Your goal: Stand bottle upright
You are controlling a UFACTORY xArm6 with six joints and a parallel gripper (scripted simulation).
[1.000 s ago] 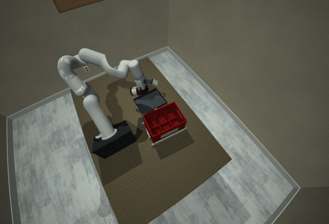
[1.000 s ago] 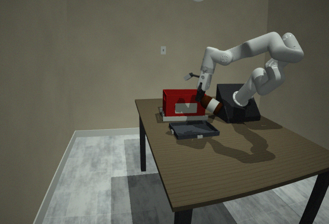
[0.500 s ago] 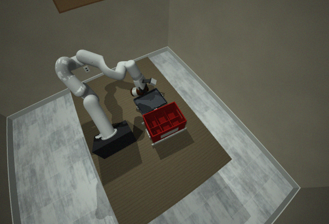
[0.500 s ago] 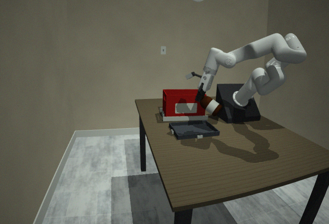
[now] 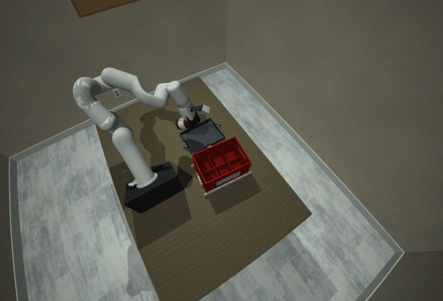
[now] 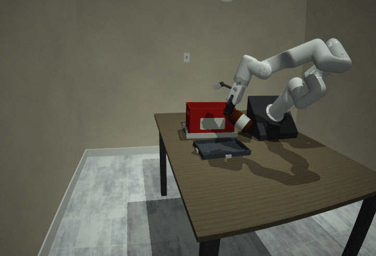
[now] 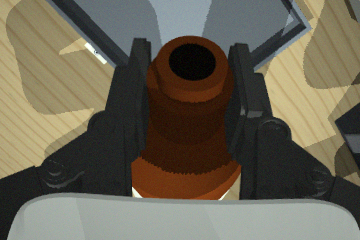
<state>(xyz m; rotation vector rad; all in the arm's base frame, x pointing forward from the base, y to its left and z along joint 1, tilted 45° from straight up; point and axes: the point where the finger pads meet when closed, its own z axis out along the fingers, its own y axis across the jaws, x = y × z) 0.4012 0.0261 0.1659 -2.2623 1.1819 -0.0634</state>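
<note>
The brown bottle is 30 mm behind my hand, 30 mm to the left of it and 30 mm below it. Round my hand: dark grey tray: 30 mm ahead, 190 mm below; then red crate: 20 mm behind, 280 mm to the right, 120 mm below.
</note>
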